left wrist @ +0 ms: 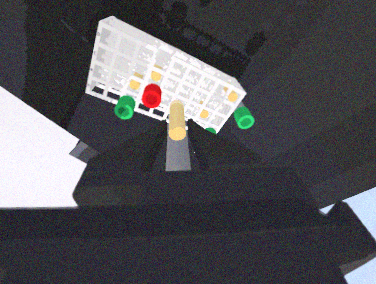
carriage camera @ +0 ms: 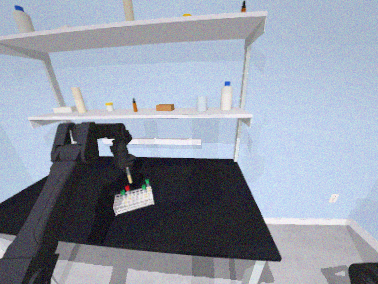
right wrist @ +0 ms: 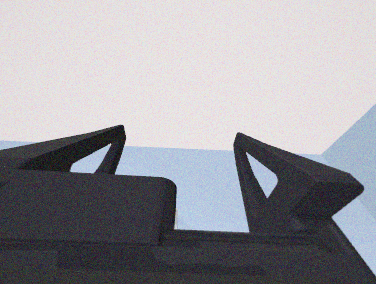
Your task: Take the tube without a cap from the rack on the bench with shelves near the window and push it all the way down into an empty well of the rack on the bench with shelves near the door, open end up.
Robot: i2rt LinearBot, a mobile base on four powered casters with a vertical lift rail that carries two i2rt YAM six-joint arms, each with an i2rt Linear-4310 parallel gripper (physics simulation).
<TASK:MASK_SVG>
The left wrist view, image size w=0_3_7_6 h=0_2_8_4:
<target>my left gripper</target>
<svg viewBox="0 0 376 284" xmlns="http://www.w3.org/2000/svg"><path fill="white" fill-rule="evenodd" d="M0 214L0 284L348 284L345 278L347 274L376 258L376 239L347 202L337 201L325 215L322 215L317 202L294 168L288 166L265 167L258 153L204 129L192 119L187 119L191 170L166 171L168 134L166 119L161 120L148 131L89 159L72 192L73 200L91 225L89 227L17 227L5 215Z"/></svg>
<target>uncapped tube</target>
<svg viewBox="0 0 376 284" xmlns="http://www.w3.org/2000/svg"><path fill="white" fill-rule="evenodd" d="M177 98L171 100L168 106L166 171L191 170L185 104L181 99Z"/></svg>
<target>white tube rack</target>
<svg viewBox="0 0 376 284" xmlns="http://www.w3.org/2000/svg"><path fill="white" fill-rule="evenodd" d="M99 21L85 93L117 104L118 100L107 97L108 91L121 95L121 97L130 79L142 83L136 98L134 111L159 120L166 119L168 123L166 117L170 101L176 98L181 99L185 104L186 121L191 118L201 126L199 115L203 109L209 111L216 134L233 112L227 99L232 90L236 91L241 100L245 96L246 92L234 77L114 16ZM93 88L97 86L104 89L103 95L93 92ZM133 73L137 72L141 75L144 75L144 78L141 79L137 76L134 76ZM152 70L162 74L161 103L155 109L165 112L163 117L153 114L154 108L150 108L149 112L138 108L139 103L143 104L141 100Z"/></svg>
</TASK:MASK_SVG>
